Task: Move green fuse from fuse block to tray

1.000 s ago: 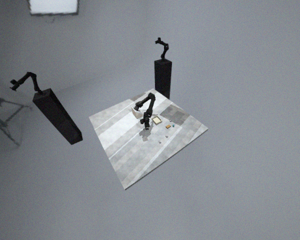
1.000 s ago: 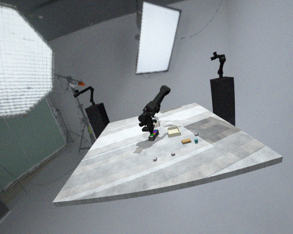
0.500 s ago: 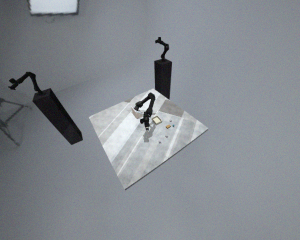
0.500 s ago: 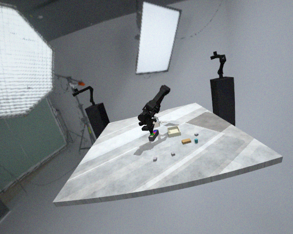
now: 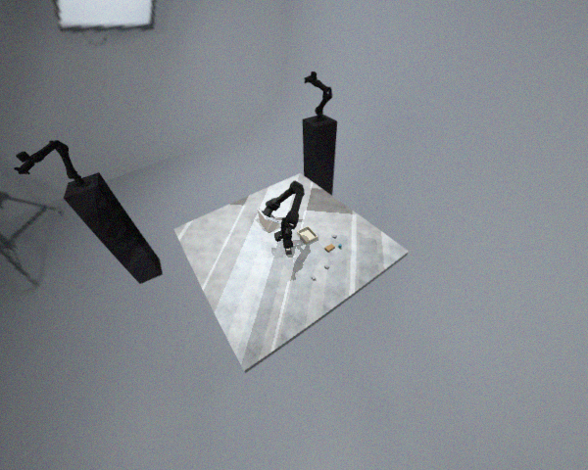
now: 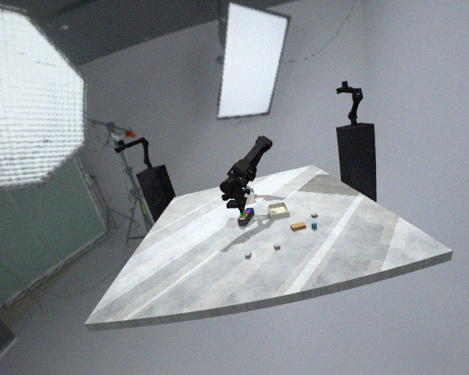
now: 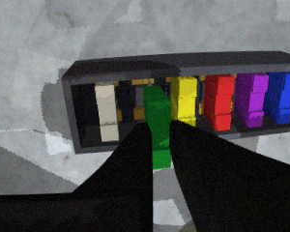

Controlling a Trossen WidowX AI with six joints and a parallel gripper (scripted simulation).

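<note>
Right now the tray is 190 mm to the left of my gripper tip, 60 mm below it and 40 mm behind it. From my gripper tip the other things lie so: green fuse 10 mm below.
</note>
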